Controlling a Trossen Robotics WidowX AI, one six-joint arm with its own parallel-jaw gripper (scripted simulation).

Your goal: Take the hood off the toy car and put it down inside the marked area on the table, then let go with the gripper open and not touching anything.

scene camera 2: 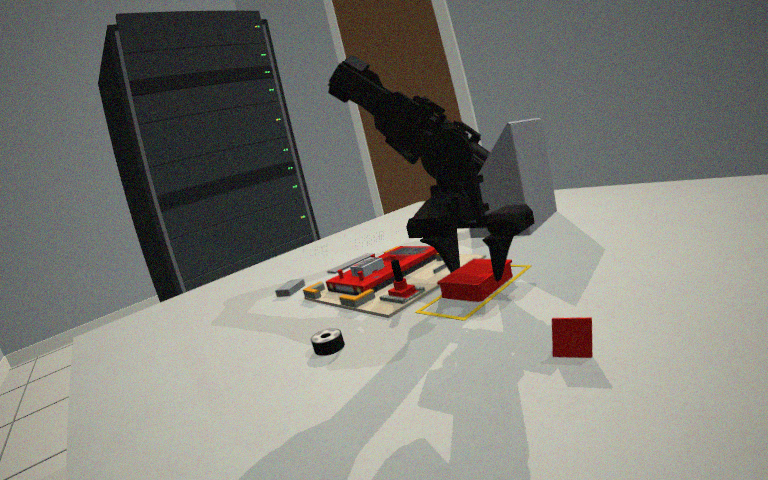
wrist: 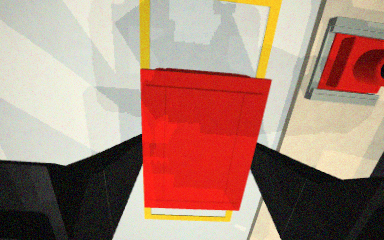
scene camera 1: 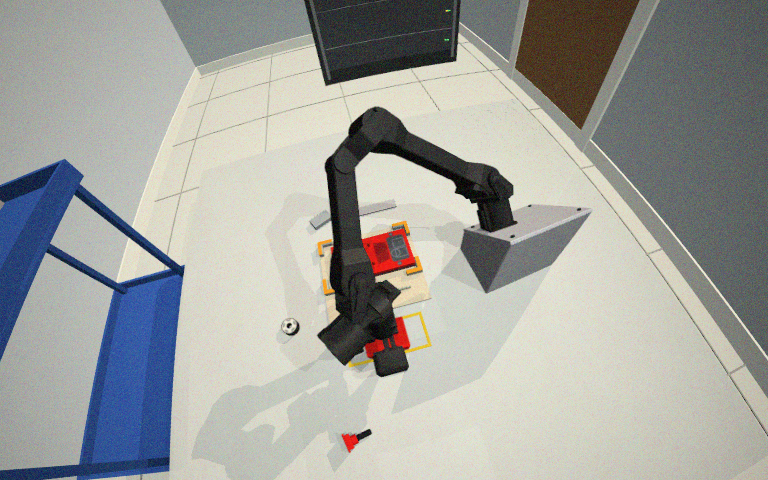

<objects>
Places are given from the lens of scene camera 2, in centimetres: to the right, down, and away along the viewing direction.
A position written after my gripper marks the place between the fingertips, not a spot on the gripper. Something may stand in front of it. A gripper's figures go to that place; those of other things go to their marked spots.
my gripper [scene camera 2: 477,279]: 14, 6, 56
red hood [scene camera 2: 475,281]: 12, 6, 52
</objects>
